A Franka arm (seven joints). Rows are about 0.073 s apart.
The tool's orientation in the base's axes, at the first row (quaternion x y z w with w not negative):
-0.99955, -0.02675, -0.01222, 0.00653
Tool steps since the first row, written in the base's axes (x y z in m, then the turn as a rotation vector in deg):
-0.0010, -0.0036, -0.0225, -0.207, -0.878, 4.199
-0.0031, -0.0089, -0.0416, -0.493, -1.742, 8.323
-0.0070, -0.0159, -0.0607, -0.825, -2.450, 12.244
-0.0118, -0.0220, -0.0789, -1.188, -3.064, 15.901
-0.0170, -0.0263, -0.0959, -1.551, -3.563, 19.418
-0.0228, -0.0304, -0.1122, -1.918, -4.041, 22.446
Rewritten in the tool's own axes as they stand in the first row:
-0.0017, 0.0038, 0.0224, -0.149, 0.813, -4.214
-0.0046, 0.0092, 0.0414, -0.379, 1.610, -8.356
-0.0093, 0.0163, 0.0603, -0.651, 2.250, -12.293
-0.0149, 0.0223, 0.0783, -0.955, 2.798, -15.966
-0.0207, 0.0265, 0.0951, -1.257, 3.234, -19.497
-0.0272, 0.0305, 0.1112, -1.574, 3.654, -22.539

